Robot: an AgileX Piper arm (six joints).
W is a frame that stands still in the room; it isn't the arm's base.
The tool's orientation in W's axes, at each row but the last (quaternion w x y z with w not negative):
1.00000 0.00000 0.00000 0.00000
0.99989 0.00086 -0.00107 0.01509
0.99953 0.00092 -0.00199 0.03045
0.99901 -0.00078 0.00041 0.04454
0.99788 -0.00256 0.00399 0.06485
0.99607 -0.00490 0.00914 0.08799
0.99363 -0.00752 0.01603 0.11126
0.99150 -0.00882 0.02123 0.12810
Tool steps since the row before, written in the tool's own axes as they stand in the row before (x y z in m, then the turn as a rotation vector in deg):
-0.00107 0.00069 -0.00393 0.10 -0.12 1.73
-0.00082 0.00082 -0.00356 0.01 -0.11 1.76
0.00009 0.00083 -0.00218 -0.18 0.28 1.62
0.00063 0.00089 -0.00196 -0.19 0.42 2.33
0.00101 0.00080 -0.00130 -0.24 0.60 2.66
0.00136 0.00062 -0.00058 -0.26 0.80 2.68
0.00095 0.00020 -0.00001 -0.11 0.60 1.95
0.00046 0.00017 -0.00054 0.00 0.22 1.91
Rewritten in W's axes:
-0.00107 0.00069 -0.00393 0.10 -0.12 1.73
-0.00084 0.00080 -0.00356 0.01 -0.11 1.76
0.00005 0.00084 -0.00218 -0.20 0.27 1.62
0.00055 0.00094 -0.00196 -0.22 0.41 2.33
0.00089 0.00092 -0.00131 -0.30 0.58 2.66
0.00122 0.00084 -0.00061 -0.35 0.77 2.68
0.00088 0.00040 -0.00004 -0.18 0.60 1.95
0.00038 0.00027 -0.00056 0.02 0.26 1.91

